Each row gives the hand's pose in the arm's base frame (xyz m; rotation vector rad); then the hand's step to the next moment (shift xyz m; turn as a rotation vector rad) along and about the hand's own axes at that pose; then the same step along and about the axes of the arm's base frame.
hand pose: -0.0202 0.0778 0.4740 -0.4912 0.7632 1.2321
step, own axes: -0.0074 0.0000 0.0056 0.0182 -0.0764 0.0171
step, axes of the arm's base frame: 0.0004 -0.0009 0.0092 0.0800 0.0026 -0.0072
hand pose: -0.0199 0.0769 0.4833 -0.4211 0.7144 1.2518
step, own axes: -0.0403 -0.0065 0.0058 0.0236 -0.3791 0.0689
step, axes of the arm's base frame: 0.0020 -0.0266 0.0315 0.3834 -0.0447 -0.0009
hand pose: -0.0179 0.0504 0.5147 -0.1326 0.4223 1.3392
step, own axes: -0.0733 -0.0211 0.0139 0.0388 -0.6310 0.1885
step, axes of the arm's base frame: 0.0111 -0.0673 0.0368 0.6544 -0.0503 0.0663
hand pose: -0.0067 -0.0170 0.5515 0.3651 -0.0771 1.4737
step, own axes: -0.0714 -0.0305 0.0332 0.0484 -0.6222 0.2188
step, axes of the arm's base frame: 0.0280 -0.0794 0.0060 0.6520 -0.0494 0.0992
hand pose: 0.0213 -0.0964 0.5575 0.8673 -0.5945 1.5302
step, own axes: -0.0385 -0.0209 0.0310 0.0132 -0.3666 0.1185
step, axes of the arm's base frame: 0.0264 -0.0443 -0.0149 0.3822 -0.0301 0.0401
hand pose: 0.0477 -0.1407 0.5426 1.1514 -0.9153 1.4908
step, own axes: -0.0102 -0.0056 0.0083 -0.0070 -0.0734 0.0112
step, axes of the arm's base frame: 0.0077 -0.0092 -0.0077 0.0744 0.0033 -0.0045
